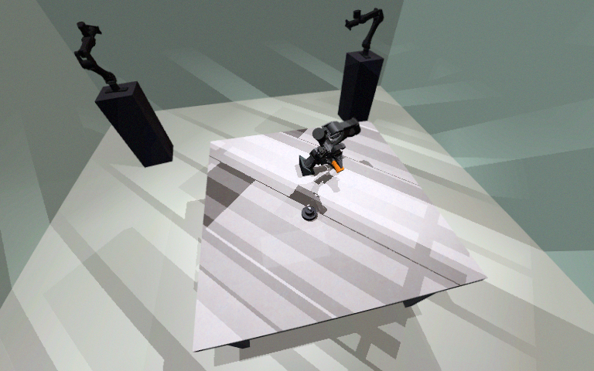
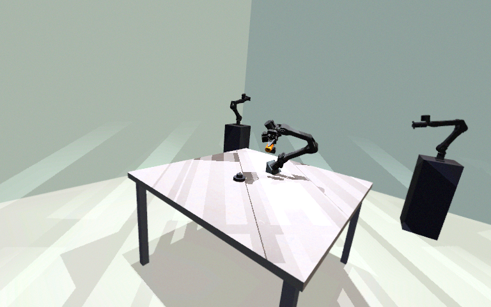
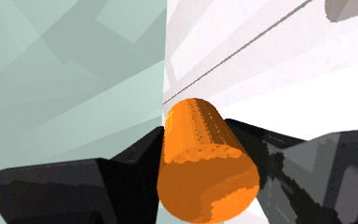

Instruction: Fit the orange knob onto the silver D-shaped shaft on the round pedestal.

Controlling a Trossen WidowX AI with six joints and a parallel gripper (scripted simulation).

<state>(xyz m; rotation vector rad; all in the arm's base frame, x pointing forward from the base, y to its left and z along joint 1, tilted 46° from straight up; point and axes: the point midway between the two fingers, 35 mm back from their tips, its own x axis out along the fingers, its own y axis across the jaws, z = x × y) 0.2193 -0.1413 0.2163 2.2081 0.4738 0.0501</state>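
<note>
Now: the orange knob 30 mm behind my gripper tip and 20 mm above it. Round my gripper tip: dark round pedestal (220 mm below, 170 mm to the right, 50 mm ahead).
</note>
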